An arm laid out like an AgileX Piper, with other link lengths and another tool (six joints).
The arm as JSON. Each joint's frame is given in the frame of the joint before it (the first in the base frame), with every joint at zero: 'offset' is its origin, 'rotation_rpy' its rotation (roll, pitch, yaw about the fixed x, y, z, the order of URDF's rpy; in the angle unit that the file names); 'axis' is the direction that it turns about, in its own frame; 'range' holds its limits. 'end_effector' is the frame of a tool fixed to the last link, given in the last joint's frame.
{
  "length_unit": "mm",
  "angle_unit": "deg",
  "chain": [
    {
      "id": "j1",
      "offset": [
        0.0,
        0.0,
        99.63
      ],
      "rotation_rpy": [
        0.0,
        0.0,
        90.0
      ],
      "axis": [
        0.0,
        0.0,
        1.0
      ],
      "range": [
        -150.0,
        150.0
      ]
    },
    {
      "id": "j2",
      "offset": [
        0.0,
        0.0,
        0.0
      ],
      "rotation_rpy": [
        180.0,
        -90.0,
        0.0
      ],
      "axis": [
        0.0,
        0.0,
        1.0
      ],
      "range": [
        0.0,
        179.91
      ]
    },
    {
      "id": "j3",
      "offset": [
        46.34,
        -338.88,
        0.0
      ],
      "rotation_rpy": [
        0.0,
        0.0,
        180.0
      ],
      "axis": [
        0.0,
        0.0,
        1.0
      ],
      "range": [
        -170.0,
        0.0
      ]
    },
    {
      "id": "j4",
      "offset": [
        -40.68,
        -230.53,
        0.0
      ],
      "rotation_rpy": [
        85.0,
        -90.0,
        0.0
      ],
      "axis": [
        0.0,
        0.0,
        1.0
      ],
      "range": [
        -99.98,
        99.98
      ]
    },
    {
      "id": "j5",
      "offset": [
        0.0,
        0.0,
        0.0
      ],
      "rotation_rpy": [
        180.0,
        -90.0,
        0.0
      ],
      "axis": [
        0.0,
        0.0,
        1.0
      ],
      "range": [
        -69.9,
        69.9
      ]
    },
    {
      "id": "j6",
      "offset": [
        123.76,
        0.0,
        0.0
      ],
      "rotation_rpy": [
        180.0,
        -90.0,
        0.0
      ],
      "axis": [
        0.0,
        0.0,
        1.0
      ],
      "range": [
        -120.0,
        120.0
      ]
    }
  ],
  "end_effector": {
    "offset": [
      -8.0,
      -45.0,
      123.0
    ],
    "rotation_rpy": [
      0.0,
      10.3,
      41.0
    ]
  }
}
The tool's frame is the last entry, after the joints.
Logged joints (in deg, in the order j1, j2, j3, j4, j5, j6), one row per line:
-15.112, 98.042, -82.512, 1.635, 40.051, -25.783
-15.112, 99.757, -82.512, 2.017, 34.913, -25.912
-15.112, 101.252, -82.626, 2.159, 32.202, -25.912
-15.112, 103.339, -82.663, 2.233, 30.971, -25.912
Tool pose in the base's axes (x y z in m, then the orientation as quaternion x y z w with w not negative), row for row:
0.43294, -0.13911, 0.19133, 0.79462, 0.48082, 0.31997, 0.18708
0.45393, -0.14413, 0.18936, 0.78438, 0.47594, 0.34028, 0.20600
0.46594, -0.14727, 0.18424, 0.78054, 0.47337, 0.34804, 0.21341
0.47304, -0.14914, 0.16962, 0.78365, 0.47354, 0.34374, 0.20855
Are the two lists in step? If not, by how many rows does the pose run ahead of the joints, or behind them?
They are in step.
